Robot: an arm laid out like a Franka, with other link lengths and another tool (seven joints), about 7 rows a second.
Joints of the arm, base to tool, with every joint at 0 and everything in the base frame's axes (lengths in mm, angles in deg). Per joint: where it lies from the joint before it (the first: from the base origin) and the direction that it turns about. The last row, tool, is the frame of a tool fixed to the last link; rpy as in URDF.
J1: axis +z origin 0 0 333
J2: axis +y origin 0 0 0
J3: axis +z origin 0 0 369.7
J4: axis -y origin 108.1 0 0
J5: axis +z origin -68.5 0 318.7
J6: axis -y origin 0 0 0
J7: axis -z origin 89.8 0 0
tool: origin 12 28 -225.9 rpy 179.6 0 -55.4
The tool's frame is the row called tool.
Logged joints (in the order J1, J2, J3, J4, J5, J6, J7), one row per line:
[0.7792, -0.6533, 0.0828, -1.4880, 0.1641, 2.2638, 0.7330]
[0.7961, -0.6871, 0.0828, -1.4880, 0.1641, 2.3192, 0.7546]
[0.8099, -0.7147, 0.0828, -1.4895, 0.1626, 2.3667, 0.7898]
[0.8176, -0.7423, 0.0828, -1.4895, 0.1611, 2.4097, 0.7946]
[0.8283, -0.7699, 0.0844, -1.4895, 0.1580, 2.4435, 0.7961]
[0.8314, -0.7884, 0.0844, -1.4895, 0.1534, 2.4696, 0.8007]
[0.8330, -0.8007, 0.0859, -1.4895, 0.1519, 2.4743, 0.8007]
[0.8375, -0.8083, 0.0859, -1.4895, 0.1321, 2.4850, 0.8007]
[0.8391, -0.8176, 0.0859, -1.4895, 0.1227, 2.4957, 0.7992]
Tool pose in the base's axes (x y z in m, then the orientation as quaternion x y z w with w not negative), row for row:
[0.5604, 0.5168, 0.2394, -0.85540, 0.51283, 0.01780, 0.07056]
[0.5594, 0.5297, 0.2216, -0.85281, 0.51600, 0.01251, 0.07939]
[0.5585, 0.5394, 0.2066, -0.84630, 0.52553, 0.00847, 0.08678]
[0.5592, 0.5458, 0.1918, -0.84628, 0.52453, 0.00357, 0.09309]
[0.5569, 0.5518, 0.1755, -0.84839, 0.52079, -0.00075, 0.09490]
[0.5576, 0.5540, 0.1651, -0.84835, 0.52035, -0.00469, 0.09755]
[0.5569, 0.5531, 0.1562, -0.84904, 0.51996, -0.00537, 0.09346]
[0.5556, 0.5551, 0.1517, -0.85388, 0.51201, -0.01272, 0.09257]
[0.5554, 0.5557, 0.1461, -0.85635, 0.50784, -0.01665, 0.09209]
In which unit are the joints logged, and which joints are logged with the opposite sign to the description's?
The joints are logged in radians. Opposite sign: J2, J3.
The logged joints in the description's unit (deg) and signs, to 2 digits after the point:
[44.64, 37.43, -4.74, -85.26, 9.40, 129.71, 42.00]
[45.61, 39.37, -4.74, -85.26, 9.40, 132.88, 43.24]
[46.40, 40.95, -4.74, -85.34, 9.32, 135.60, 45.25]
[46.85, 42.53, -4.74, -85.34, 9.23, 138.07, 45.53]
[47.46, 44.11, -4.84, -85.34, 9.05, 140.00, 45.61]
[47.64, 45.17, -4.84, -85.34, 8.79, 141.50, 45.88]
[47.73, 45.88, -4.92, -85.34, 8.70, 141.77, 45.88]
[47.99, 46.31, -4.92, -85.34, 7.57, 142.38, 45.88]
[48.08, 46.85, -4.92, -85.34, 7.03, 142.99, 45.79]

